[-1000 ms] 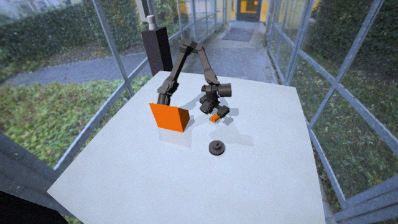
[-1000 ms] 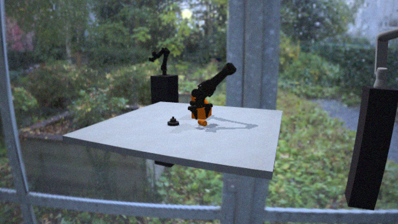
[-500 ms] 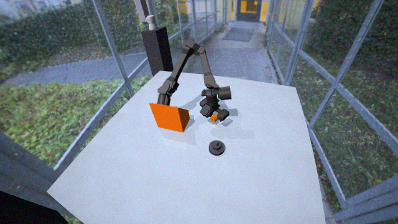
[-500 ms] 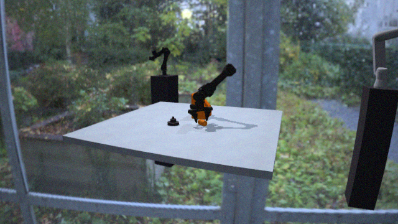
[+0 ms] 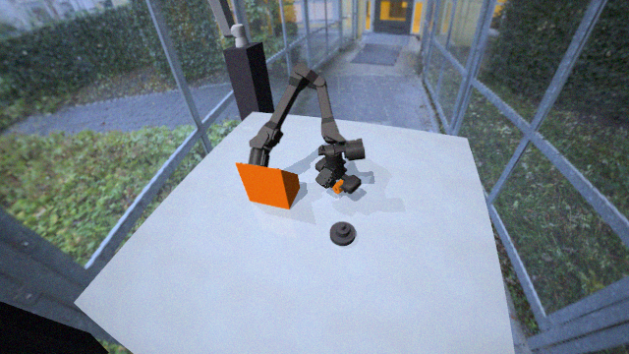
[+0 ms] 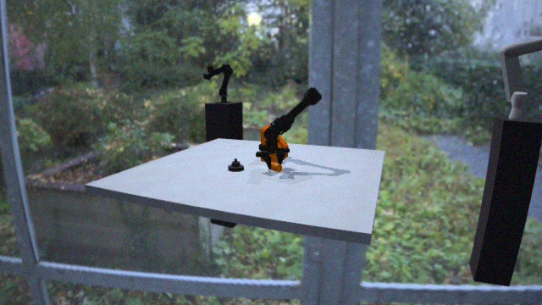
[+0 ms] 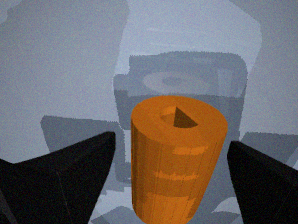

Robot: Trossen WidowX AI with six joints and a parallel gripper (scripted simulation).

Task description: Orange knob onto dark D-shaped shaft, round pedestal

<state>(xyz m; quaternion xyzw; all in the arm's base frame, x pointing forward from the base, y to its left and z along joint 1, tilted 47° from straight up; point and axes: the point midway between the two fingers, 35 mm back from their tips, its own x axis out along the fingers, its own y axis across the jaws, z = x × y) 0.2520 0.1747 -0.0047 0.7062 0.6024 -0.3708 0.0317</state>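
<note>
The orange knob is 1 cm to the left of my gripper tip and 1 cm above it. Round my gripper tip: pedestal 7 cm ahead, 20 cm to the right, 2 cm above.
</note>
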